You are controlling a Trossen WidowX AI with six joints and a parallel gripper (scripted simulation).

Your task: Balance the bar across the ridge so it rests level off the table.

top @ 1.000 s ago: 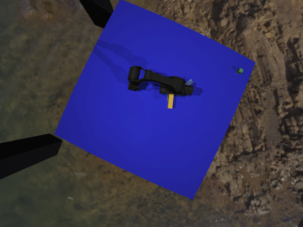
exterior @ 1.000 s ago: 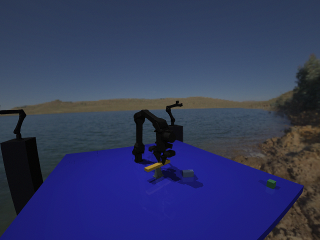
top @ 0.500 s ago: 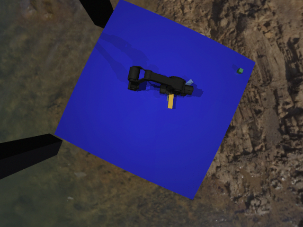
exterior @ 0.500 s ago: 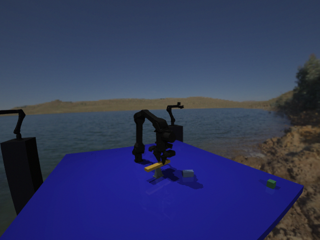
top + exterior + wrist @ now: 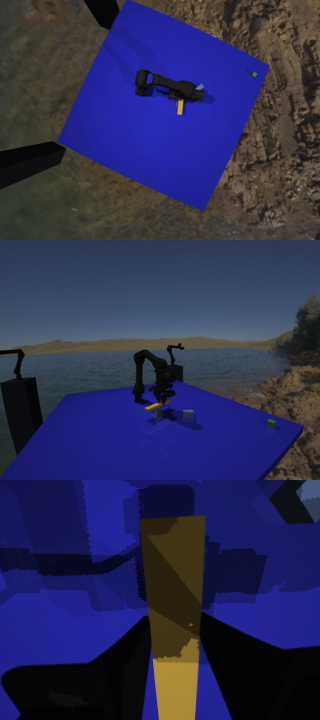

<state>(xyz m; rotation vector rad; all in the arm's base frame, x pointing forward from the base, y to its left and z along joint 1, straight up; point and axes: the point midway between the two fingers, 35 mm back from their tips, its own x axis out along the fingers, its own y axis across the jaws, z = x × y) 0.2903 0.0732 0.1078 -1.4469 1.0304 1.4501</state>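
Now: gripper tip 1 cm short of the yellow bar and 3 cm to the left of it. From my gripper tip the other things lie so: light blue block: 10 cm ahead, 13 cm to the left, 6 cm below; small green cube: 45 cm ahead, 43 cm to the left, 6 cm below.
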